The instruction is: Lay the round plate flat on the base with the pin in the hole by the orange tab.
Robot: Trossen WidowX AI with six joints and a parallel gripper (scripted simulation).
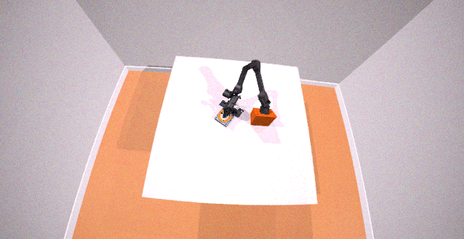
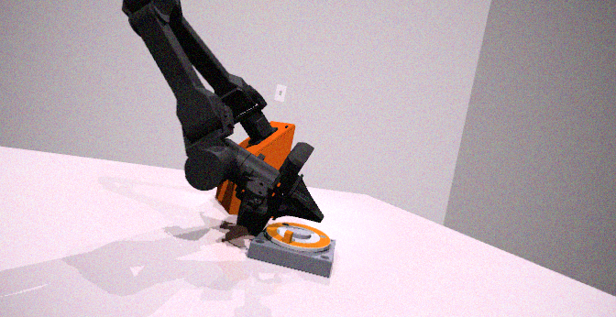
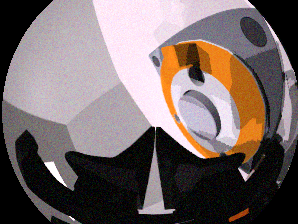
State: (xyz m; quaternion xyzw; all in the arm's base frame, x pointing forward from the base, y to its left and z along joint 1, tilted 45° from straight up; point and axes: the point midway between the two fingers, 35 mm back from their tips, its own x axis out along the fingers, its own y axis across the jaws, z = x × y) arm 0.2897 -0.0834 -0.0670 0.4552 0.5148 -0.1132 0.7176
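The square base lies 40 mm below my gripper tip, 30 mm to the right of it and 10 mm behind it.
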